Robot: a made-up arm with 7 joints.
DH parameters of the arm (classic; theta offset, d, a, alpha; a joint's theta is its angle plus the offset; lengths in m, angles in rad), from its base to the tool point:
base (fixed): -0.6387 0 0.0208 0
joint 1: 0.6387 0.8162 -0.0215 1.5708
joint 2: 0 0.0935 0.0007 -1.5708
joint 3: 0 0.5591 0.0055 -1.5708
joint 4: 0 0.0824 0.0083 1.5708
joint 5: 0 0.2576 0.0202 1.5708
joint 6: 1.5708 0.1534 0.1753 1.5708
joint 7: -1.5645 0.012 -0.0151 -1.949
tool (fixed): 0.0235 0.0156 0 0
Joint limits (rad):
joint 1: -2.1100..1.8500
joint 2: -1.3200..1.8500
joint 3: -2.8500..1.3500
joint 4: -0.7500..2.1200
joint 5: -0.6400..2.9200
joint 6: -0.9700..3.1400
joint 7: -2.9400..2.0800
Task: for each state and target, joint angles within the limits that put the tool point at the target. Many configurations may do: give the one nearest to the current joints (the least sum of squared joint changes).
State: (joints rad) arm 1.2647 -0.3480 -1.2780 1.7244 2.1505 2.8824 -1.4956
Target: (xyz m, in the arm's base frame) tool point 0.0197 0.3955 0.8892
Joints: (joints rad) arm 1.7154 -1.0550 -1.1301 1.8743 2.2371 2.9033 -1.4540
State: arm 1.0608 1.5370 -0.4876 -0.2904 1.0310 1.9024 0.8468
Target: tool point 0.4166 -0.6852 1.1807
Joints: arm 1.7916 1.1339 -0.4377 -0.1284 1.1768 1.7222 0.8395
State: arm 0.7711 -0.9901 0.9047 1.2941 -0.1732 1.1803 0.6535
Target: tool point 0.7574 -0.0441 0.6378
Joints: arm 0.0047 -1.3200 0.4357 1.4951 0.0637 1.0204 0.6496
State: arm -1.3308 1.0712 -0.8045 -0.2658 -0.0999 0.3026 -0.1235
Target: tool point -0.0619 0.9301 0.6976
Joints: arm -1.4326 1.4317 -0.7912 -0.5284 -0.1726 0.4268 -0.1172
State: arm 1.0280 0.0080 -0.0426 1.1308 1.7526 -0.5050 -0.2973
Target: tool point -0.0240 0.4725 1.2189
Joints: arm 1.2265 -0.1449 0.1465 1.4312 1.7066 -0.5742 -0.2843
